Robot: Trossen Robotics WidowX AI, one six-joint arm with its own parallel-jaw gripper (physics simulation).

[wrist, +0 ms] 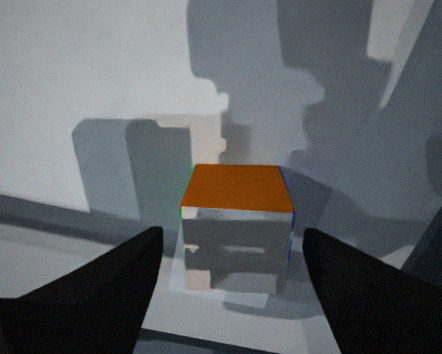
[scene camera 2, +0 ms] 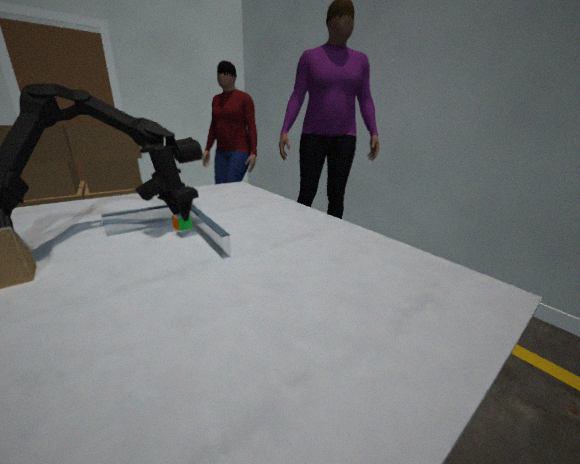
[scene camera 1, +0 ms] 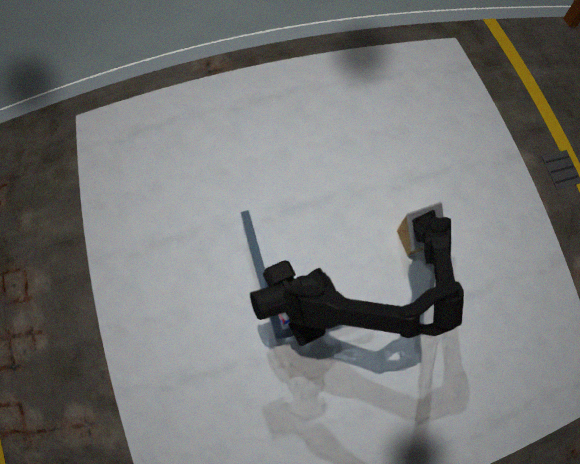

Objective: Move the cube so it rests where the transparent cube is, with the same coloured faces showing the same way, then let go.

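Pixels of known places: gripper, fingertip midpoint: (wrist: 233,237) (scene camera 2: 181,218); arm's base at its link origin: (scene camera 1: 425,225).
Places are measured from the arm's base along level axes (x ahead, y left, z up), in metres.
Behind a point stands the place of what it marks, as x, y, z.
Observation:
The cube (scene camera 2: 182,223) @(0.372, 0.021, -0.061) (wrist: 237,187) @(0.364, 0.041, -0.061) stands on the white table top. In the wrist view it shows an orange face and a pale, shadowed face, with thin green and blue edges at its sides. Scene camera 2 shows orange and green faces. My gripper (scene camera 2: 186,217) @(0.385, 0.041, -0.056) (wrist: 233,237) @(0.385, 0.041, -0.056) is open, its fingers on either side of the cube with a gap at each side. In scene camera 1 the arm hides the fingers and most of the cube; a small red and blue patch shows beside it. The transparent cube cannot be clearly told apart; faint pale edges show below the cube in the wrist view.
A low blue-grey wall (scene camera 1: 252,245) @(0.399, -0.129, -0.024) (scene camera 2: 212,222) @(0.401, -0.124, -0.024) stands close beside the cube. A second low wall (scene camera 2: 135,212) @(0.279, 0.102, -0.028) meets it at a corner. The arm's base is on a wooden block (scene camera 1: 406,237) @(0.046, -0.002, -0.037) (scene camera 2: 15,260) @(0.031, -0.039, -0.035). Two people stand beyond the table (scene camera 2: 300,325).

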